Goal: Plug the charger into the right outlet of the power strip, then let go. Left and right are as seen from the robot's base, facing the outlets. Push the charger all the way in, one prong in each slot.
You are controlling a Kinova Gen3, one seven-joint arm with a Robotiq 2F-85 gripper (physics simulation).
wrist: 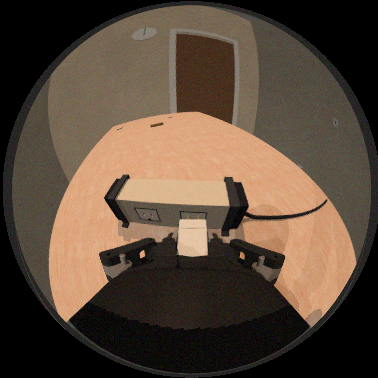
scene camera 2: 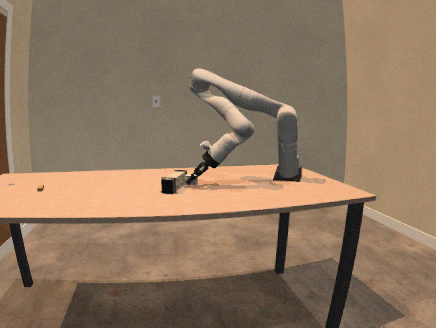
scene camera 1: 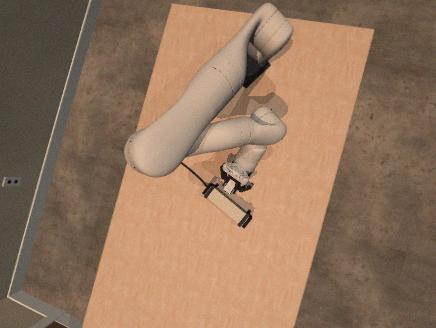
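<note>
The power strip is a long beige box with black ends, lying on the table with its outlets facing my gripper. In the wrist view its left outlet is uncovered; its right outlet is partly hidden behind the charger. My gripper is shut on the white charger, one finger on each side. The charger's body stands just short of the right outlet's face, with two brass prongs showing at it. Whether the prong tips are inside the slots cannot be told.
A black cable runs from the strip's right end. A small orange-brown block lies far off on the table. The robot's arm reaches over the table.
</note>
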